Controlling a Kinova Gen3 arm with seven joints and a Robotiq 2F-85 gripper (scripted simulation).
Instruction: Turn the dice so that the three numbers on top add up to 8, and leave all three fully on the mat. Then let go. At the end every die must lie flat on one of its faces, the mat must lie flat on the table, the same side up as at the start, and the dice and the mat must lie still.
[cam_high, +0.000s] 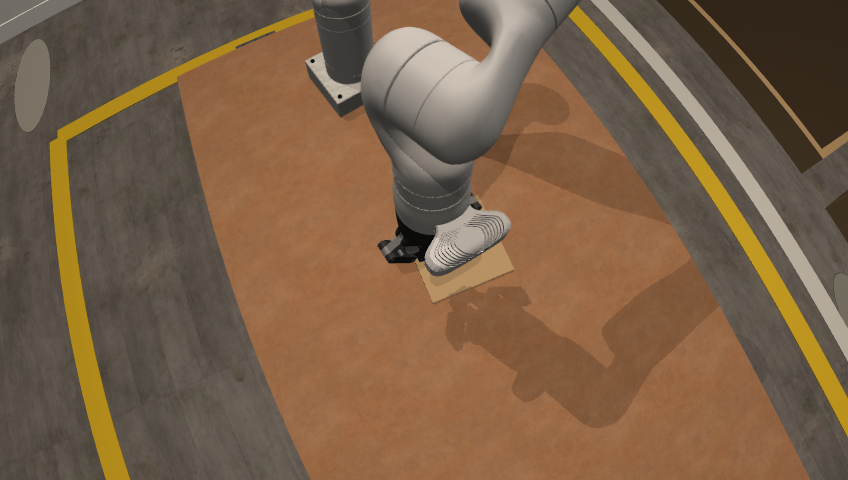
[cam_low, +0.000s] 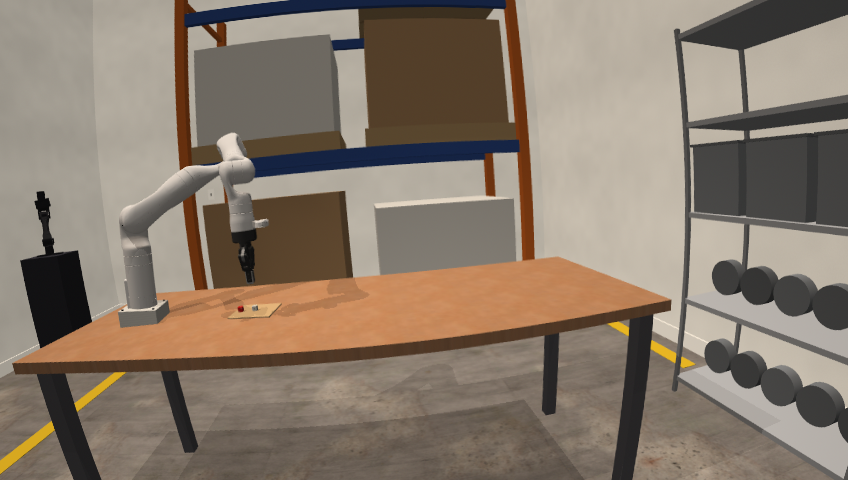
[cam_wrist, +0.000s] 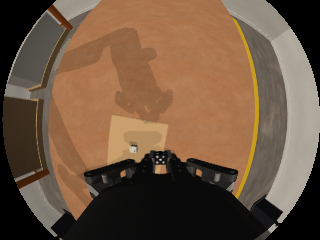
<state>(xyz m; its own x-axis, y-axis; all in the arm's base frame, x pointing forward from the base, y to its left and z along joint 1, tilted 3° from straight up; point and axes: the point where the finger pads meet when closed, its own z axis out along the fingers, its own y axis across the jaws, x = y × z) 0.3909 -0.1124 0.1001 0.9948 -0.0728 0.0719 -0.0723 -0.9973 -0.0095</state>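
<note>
The white die is 10 mm behind my hand, 60 mm to the left of it and 110 mm below it. Round my hand: black die 10 mm below; red die 60 mm behind, 70 mm to the left, 110 mm below; tan mat 10 mm behind, 60 mm to the left, 120 mm below.
</note>
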